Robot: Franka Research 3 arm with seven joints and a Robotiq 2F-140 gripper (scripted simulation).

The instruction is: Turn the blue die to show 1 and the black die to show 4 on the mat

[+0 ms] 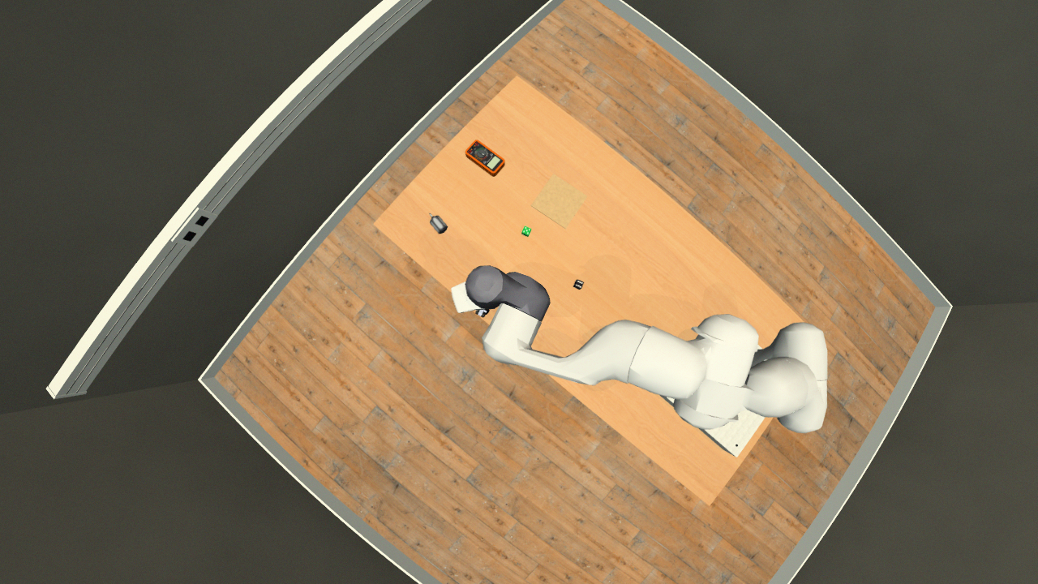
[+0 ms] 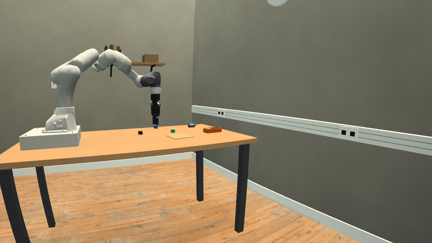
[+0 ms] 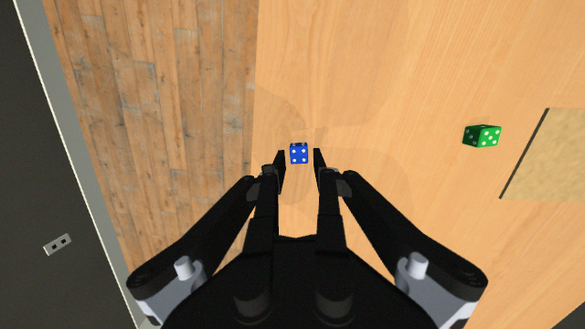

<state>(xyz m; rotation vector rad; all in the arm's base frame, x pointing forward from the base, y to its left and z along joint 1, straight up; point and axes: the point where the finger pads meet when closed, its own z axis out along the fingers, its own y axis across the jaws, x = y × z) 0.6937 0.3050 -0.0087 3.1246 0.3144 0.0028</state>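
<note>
Right now my hand is 50 mm above the blue die. Round my hand: green die: 240 mm to the right, 60 mm ahead, 50 mm below; then grey gadget: 300 mm ahead, 70 mm to the right, 50 mm below; then black die: 210 mm to the right, 180 mm behind, 50 mm below.
</note>
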